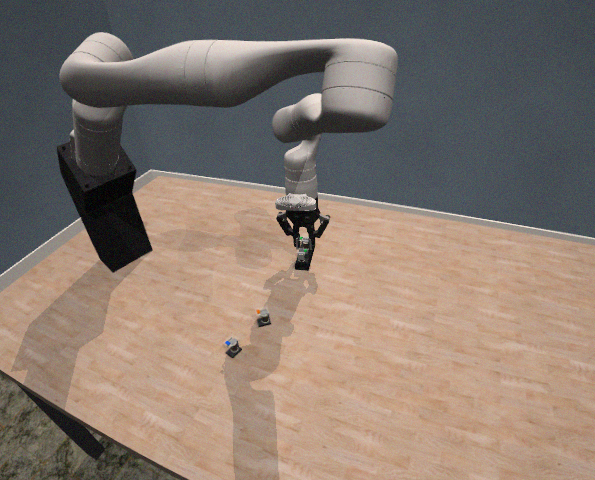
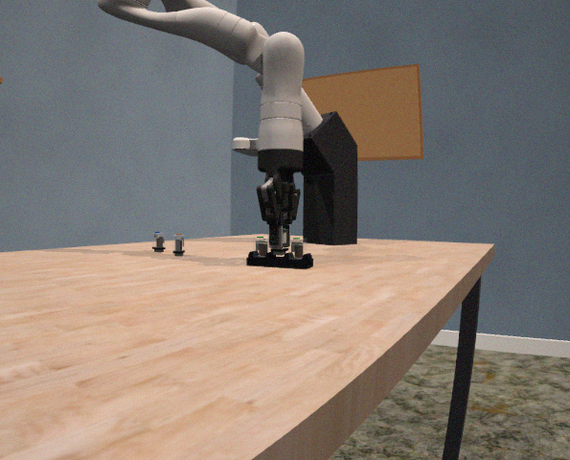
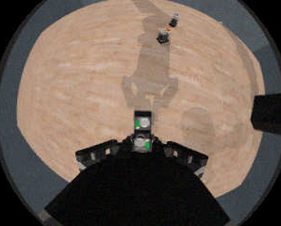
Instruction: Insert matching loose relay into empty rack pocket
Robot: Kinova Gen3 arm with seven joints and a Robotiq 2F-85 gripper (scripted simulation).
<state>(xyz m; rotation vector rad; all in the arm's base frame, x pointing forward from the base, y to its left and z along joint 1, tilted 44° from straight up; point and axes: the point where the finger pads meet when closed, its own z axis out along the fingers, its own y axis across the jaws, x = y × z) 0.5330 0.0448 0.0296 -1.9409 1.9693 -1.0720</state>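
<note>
The black rack lies 40 mm below my hand. From my hand the other things lie so: orange-button relay: 230 mm to the right, 80 mm behind, 30 mm below; blue-button relay: 310 mm to the right, 140 mm behind, 30 mm below.
</note>
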